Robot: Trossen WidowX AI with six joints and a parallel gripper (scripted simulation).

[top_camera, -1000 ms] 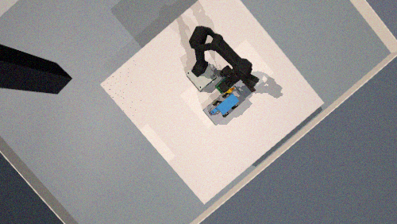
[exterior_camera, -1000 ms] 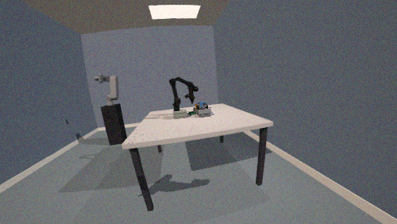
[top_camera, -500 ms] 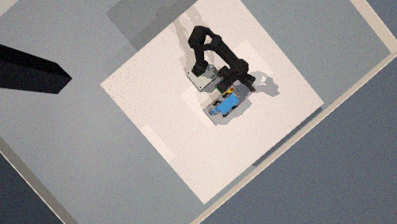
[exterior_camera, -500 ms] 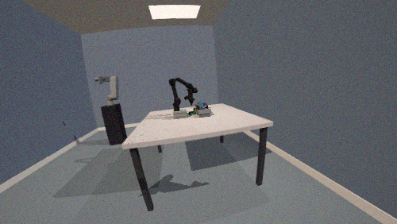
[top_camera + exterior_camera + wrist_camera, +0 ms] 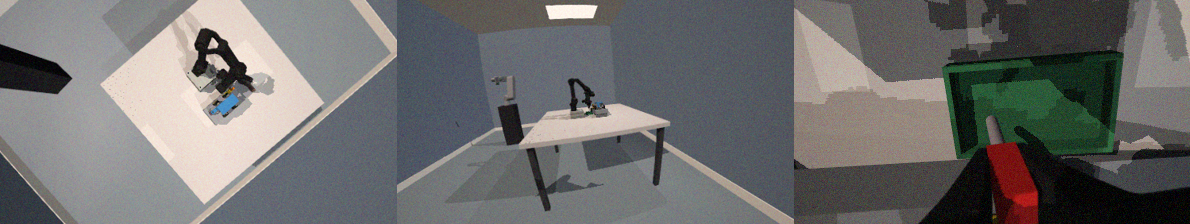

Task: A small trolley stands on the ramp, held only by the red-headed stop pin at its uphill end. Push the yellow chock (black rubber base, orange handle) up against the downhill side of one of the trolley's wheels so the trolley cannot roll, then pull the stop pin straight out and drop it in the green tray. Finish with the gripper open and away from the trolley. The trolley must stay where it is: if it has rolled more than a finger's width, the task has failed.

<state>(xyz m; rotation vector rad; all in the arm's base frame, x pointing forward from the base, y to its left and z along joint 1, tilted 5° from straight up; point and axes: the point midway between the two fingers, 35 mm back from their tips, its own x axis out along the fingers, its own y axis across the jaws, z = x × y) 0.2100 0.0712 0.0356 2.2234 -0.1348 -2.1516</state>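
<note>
Right now the green tray is 80 mm below my gripper tip and 20 mm to the left of it. The rest, counted from my gripper tip: grey ramp 110 mm ahead, 100 mm to the right, 30 mm below; then red-headed stop pin right at my gripper tip; then yellow chock 60 mm ahead, 10 mm above.
</note>
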